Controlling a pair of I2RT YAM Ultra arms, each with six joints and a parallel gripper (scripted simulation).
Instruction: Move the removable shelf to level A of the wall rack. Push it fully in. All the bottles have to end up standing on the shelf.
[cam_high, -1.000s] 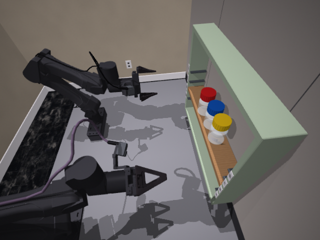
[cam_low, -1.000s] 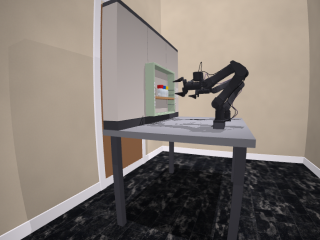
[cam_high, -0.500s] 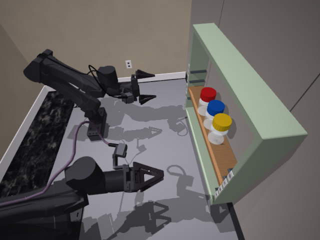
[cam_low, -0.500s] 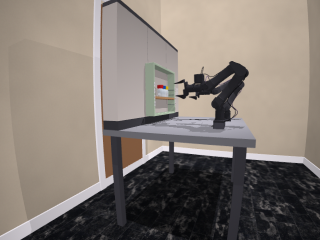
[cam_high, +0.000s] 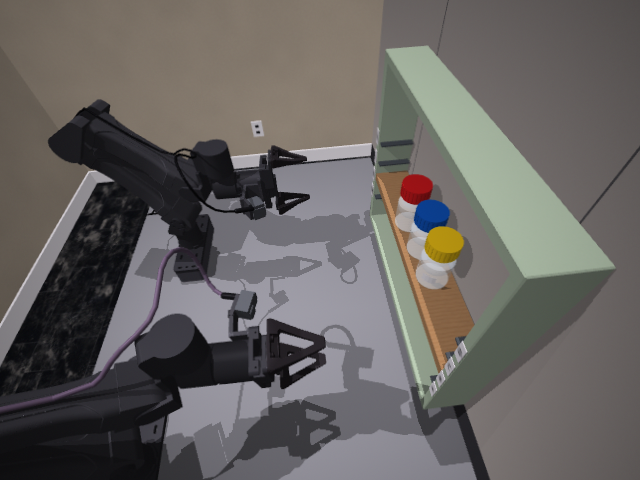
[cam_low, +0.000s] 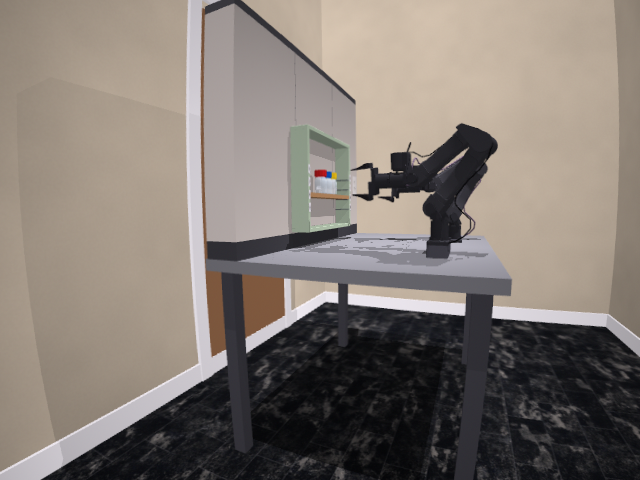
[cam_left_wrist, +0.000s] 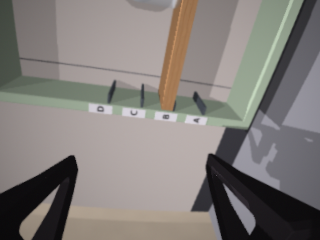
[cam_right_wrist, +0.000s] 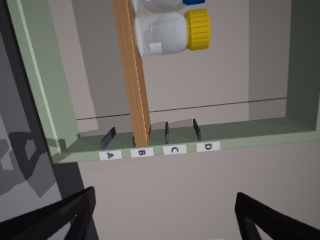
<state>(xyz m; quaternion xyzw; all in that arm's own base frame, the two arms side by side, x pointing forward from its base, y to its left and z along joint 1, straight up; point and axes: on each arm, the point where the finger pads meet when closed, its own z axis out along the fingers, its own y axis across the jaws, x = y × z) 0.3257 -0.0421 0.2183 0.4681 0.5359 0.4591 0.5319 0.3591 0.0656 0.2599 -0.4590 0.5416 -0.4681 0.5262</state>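
Right now my left hand is 180 mm short of the rack slot, 50 mm to the right of it and 50 mm above it. From my left hand the other things lie so: green wall rack (220 mm ahead, 180 mm to the right, 20 mm above); then wooden shelf (220 mm ahead, 180 mm to the right, 40 mm below); then red-capped bottle (210 mm ahead, 120 mm to the right, 10 mm above).
My right hand is 200 mm short of the yellow-capped bottle, 140 mm to the right of it and 10 mm below it. The rest, counted from my right hand: green wall rack 200 mm ahead, 210 mm to the left, 20 mm above; then blue-capped bottle 200 mm ahead, 200 mm to the left, 10 mm above; then wooden shelf 200 mm ahead, 210 mm to the left, 40 mm below.
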